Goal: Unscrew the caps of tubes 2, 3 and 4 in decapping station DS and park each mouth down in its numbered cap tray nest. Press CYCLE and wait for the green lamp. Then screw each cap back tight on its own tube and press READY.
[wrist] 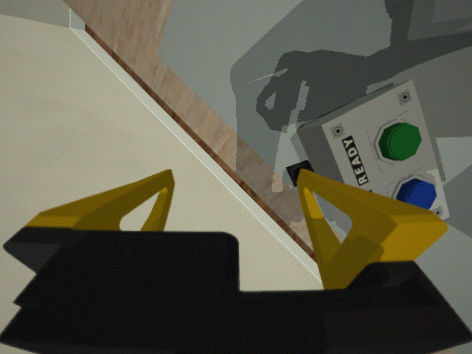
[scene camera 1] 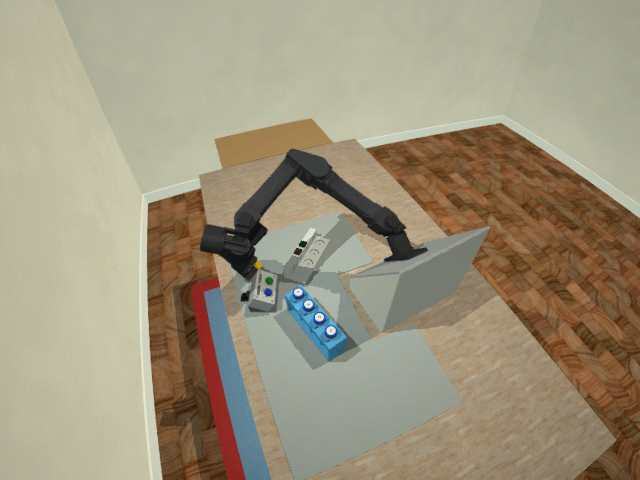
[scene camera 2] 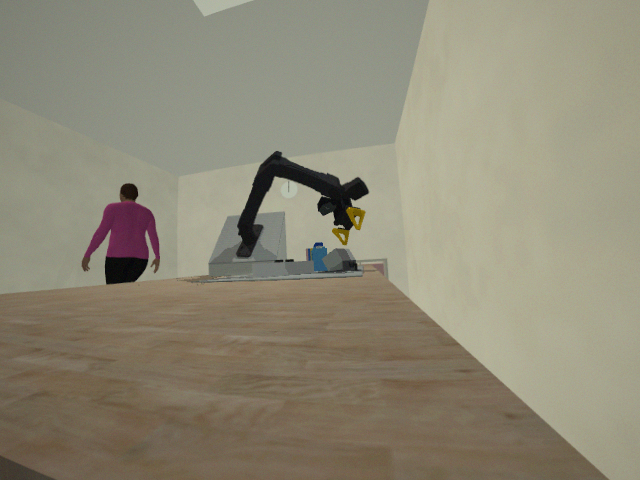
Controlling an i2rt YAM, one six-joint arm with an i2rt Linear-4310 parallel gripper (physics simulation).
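Where they show: gripper, fingertip midpoint: point(wrist: 235, 176) point(scene camera 1: 236, 264) point(scene camera 2: 351, 237); arm's base at its link origin: point(scene camera 1: 404, 256) point(scene camera 2: 250, 240).
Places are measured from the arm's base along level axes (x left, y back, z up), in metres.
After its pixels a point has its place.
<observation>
The blue decapping station point(scene camera 1: 315, 330) @(x 0.088, y -0.334, z -0.064 m) point(scene camera 2: 320, 259) @(x -0.065, y -0.347, z -0.110 m) stands on the grey mat. It bears four tubes in a row, each with a blue-rimmed white cap, such as the cap point(scene camera 1: 330, 331) @(x 0.120, y -0.303, z -0.037 m) at its near end. The pale cap tray point(scene camera 1: 296, 273) @(x -0.179, y -0.300, z -0.145 m) stands behind it, and its three visible round nests look empty. The dark green lamp point(scene camera 1: 302, 243) @(x -0.269, y -0.242, z -0.105 m) at the tray's side looks unlit. The button box point(scene camera 1: 272, 300) @(x -0.078, y -0.414, z -0.104 m) point(wrist: 350, 120) @(x -0.182, y -0.412, z -0.084 m) has a green button point(scene camera 1: 269, 280) @(x -0.144, y -0.402, z -0.088 m) point(wrist: 400, 141) @(x -0.149, y -0.401, z -0.087 m) beside the READY label and a blue button point(scene camera 1: 268, 291) @(x -0.105, y -0.417, z -0.089 m) point(wrist: 416, 194) @(x -0.110, y -0.417, z -0.087 m). My gripper point(scene camera 2: 352, 236) @(x -0.213, y -0.486, z -0.042 m) point(wrist: 235, 176) @(x -0.213, y -0.486, z -0.042 m) is open and empty, above and beside the box.
A large grey slanted panel point(scene camera 1: 439, 284) @(x 0.120, y 0.056, z -0.026 m) stands beside the arm's base. The wooden table edge runs close behind the button box in the wrist view. A person in a magenta top point(scene camera 2: 127, 227) stands at the left in scene camera 2.
</observation>
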